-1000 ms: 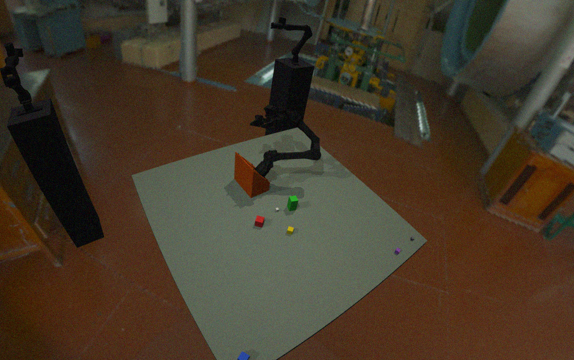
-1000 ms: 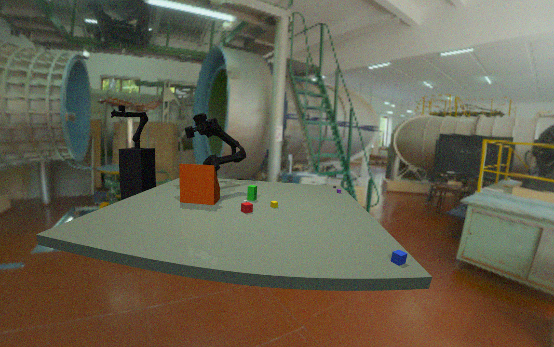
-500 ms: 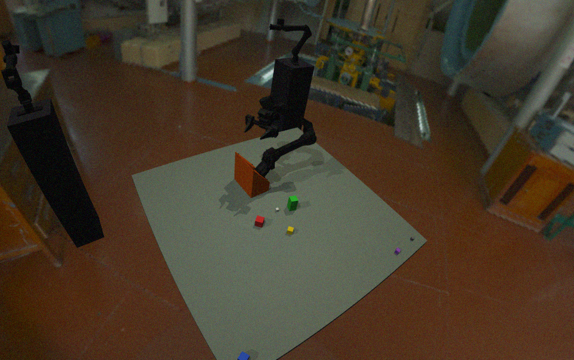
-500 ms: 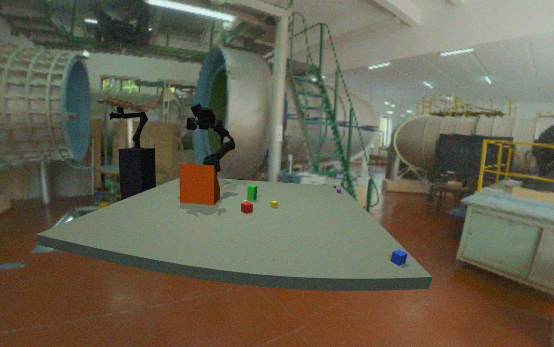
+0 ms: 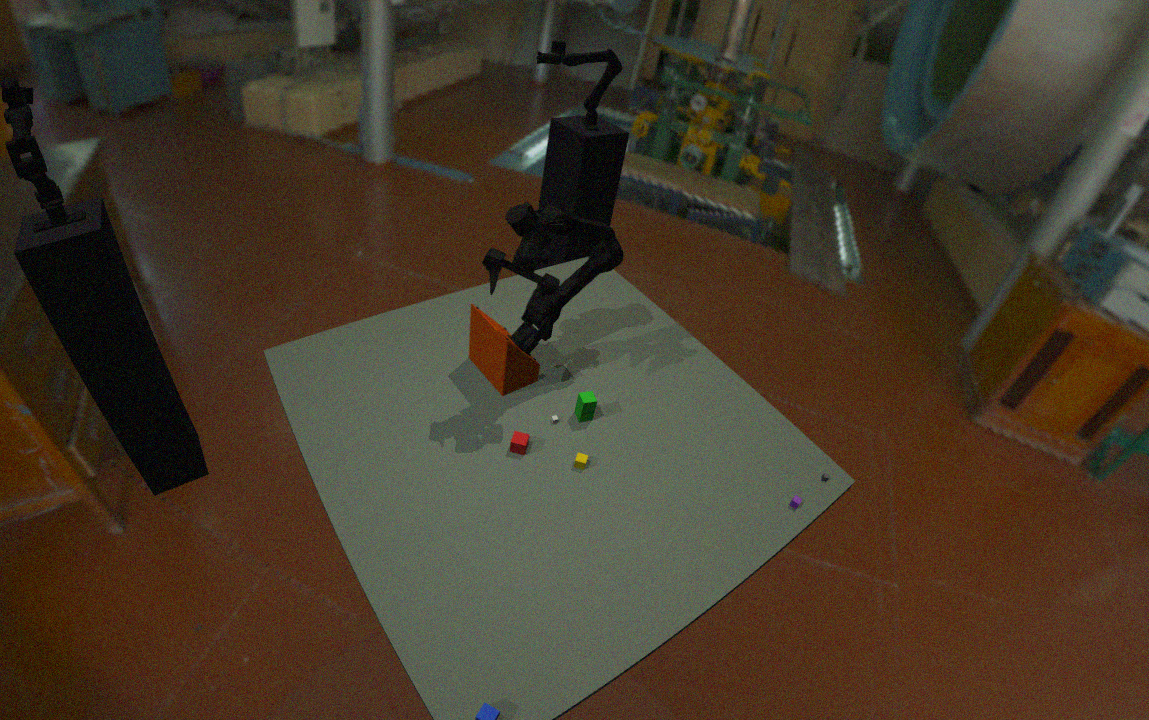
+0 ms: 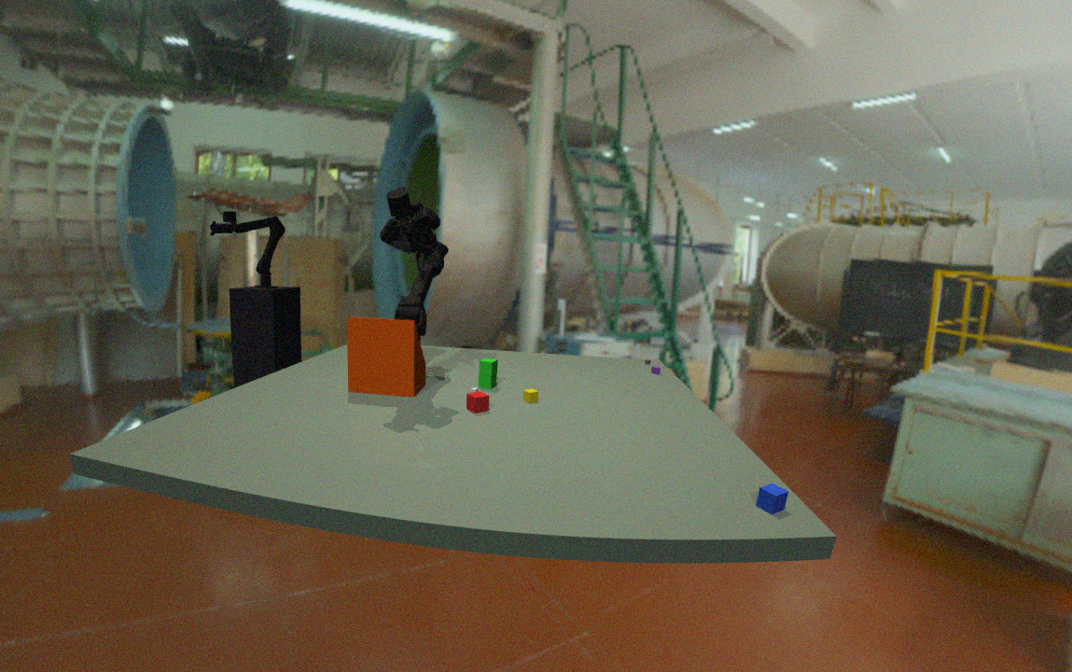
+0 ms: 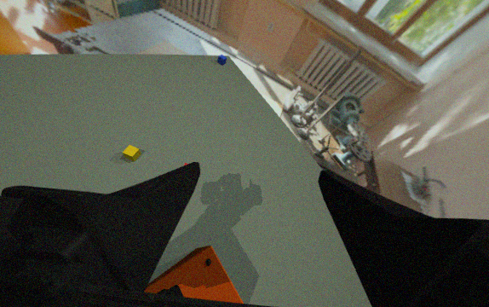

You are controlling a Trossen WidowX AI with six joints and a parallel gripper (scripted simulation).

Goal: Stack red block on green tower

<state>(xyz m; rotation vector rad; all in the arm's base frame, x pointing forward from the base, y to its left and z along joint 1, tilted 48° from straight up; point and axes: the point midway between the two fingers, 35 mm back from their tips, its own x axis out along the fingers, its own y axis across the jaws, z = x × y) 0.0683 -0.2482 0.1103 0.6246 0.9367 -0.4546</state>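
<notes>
My gripper tip is 15 cm short of the red block, 3 cm to the left of it and 34 cm above it. From my gripper tip the other things lie so: blue cube 68 cm ahead, 48 cm to the right, 34 cm below; yellow cube 27 cm ahead, 7 cm to the left, 34 cm below; tiny white cube 12 cm ahead, 10 cm to the left, 35 cm below.
</notes>
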